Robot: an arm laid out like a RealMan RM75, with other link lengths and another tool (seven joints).
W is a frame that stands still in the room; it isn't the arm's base.
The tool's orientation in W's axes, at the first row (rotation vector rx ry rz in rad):
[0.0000 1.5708 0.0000]
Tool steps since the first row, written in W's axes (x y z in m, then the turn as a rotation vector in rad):
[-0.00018 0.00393 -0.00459 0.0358 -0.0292 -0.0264]
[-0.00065 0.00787 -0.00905 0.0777 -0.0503 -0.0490]
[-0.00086 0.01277 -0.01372 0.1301 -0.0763 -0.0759]
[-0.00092 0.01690 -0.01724 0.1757 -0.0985 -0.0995]
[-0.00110 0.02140 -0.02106 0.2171 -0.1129 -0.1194]
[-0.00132 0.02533 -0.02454 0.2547 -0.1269 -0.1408]
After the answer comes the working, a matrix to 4 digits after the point.
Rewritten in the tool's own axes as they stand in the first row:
[0.00459 0.00393 -0.00018 0.0264 -0.0292 0.0358]
[0.00905 0.00787 -0.00065 0.0490 -0.0503 0.0777]
[0.01372 0.01277 -0.00086 0.0759 -0.0763 0.1301]
[0.01724 0.01690 -0.00092 0.0995 -0.0985 0.1757]
[0.02106 0.02140 -0.00110 0.1194 -0.1129 0.2171]
[0.02454 0.02533 -0.00132 0.1408 -0.1269 0.2547]

The tool's axes in the first row as the columns of a matrix, in W's axes (rounded; the answer above uses it unrounded):
[0.0000 0.0000 1.0000]
[0.0000 1.0000 0.0000]
[-1.0000 0.0000 0.0000]

